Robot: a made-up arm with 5 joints.
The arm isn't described. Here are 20 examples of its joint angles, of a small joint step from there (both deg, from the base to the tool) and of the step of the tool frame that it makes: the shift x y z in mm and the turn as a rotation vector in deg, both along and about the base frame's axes.
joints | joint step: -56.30 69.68 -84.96 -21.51 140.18 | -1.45 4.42 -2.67 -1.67 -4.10
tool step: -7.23 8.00 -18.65 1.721 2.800 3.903
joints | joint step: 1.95 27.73 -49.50 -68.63 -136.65 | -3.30 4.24 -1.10 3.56 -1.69
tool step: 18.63 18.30 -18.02 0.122 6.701 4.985
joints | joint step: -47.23 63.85 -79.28 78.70 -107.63 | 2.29 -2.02 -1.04 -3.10 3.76
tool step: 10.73 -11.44 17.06 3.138 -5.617 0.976
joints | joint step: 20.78 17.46 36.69 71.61 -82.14 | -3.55 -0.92 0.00 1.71 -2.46
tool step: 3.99 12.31 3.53 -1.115 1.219 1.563
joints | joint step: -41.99 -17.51 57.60 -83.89 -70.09 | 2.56 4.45 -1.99 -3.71 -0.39
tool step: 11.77 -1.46 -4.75 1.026 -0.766 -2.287
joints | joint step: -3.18 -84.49 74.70 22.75 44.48 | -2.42 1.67 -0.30 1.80 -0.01
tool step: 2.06 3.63 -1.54 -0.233 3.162 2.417
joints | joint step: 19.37 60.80 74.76 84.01 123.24 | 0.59 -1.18 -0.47 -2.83 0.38
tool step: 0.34 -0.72 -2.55 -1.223 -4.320 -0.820
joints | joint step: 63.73 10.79 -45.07 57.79 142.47 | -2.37 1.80 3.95 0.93 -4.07
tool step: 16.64 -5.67 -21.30 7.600 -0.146 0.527
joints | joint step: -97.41 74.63 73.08 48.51 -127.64 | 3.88 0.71 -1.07 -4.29 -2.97
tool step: 1.96 -0.53 -6.46 4.903 -2.428 -3.164
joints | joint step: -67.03 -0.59 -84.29 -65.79 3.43 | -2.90 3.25 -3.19 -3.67 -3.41
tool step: 0.87 9.31 -4.97 2.248 -4.138 4.475
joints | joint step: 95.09 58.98 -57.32 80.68 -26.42 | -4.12 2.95 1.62 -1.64 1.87
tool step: 27.47 -1.91 -22.76 2.938 0.047 5.978
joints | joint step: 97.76 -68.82 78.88 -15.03 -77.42 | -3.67 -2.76 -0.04 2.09 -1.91
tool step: 6.98 2.59 1.87 -0.903 -1.819 3.847
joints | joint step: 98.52 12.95 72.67 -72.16 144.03 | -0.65 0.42 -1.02 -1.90 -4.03
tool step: 1.52 -3.69 1.47 -3.035 -3.543 -0.203
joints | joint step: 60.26 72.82 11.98 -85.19 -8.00 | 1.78 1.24 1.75 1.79 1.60
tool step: -11.85 3.94 -8.34 3.415 3.707 -1.723
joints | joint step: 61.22 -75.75 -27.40 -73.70 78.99 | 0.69 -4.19 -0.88 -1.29 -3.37
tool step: -7.35 19.10 -21.08 -7.197 -0.063 -0.691
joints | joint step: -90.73 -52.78 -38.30 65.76 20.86 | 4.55 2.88 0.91 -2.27 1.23
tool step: -2.42 18.36 4.66 -1.550 -1.078 -5.061
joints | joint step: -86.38 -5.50 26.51 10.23 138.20 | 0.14 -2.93 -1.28 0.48 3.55
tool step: 0.38 -3.99 15.70 3.522 -3.328 1.602
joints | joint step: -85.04 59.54 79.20 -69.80 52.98 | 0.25 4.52 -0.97 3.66 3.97
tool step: -0.40 -8.89 -7.08 -7.284 -0.548 3.540
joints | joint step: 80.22 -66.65 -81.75 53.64 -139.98 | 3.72 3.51 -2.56 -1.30 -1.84
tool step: 17.41 -5.06 10.86 -0.368 0.109 -1.887
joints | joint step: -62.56 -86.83 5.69 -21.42 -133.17 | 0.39 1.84 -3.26 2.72 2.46
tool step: -1.50 -1.06 6.02 -0.916 1.053 -2.797
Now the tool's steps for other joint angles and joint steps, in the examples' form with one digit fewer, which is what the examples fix.
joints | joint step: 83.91 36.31 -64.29 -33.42 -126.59 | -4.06 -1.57 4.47 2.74 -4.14
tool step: 24.8 -1.8 -6.2 5.89 -1.34 7.59
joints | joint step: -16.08 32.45 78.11 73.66 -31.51 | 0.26 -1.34 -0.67 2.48 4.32
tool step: 2.9 0.5 1.5 4.01 1.64 -0.60
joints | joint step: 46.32 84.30 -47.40 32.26 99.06 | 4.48 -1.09 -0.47 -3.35 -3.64
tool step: -17.9 -23.6 8.7 -2.73 -4.33 -7.82
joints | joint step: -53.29 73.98 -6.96 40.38 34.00 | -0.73 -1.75 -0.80 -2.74 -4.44
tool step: 3.4 10.6 7.8 3.59 -4.04 -3.57
